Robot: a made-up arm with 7 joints. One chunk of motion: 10 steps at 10 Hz.
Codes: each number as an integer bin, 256 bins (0 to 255) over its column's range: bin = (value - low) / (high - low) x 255, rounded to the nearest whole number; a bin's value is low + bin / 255 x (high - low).
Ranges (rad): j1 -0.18..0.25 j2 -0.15..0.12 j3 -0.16..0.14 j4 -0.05..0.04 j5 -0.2..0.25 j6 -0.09..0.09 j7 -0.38..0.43
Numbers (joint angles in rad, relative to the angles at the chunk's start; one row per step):
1: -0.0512 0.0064 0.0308 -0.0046 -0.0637 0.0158 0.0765
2: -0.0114 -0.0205 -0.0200 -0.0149 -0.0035 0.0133 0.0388
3: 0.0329 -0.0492 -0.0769 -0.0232 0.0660 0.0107 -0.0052
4: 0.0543 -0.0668 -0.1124 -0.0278 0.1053 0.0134 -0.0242
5: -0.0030 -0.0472 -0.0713 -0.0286 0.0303 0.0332 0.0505
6: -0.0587 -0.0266 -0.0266 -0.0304 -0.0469 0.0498 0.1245
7: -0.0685 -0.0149 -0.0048 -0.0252 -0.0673 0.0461 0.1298
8: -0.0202 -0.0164 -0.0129 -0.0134 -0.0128 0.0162 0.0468
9: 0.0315 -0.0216 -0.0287 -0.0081 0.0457 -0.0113 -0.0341
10: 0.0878 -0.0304 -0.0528 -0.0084 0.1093 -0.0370 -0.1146
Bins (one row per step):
1: 76 148 162 129 77 150 144
2: 100 122 119 99 111 146 132
3: 126 95 71 76 151 143 118
4: 139 79 40 63 173 146 112
5: 105 97 75 61 131 175 136
6: 72 117 113 56 87 198 159
7: 66 128 132 70 75 193 160
8: 95 126 125 104 106 150 134
9: 125 121 112 119 139 111 109
10: 159 113 91 118 175 75 84

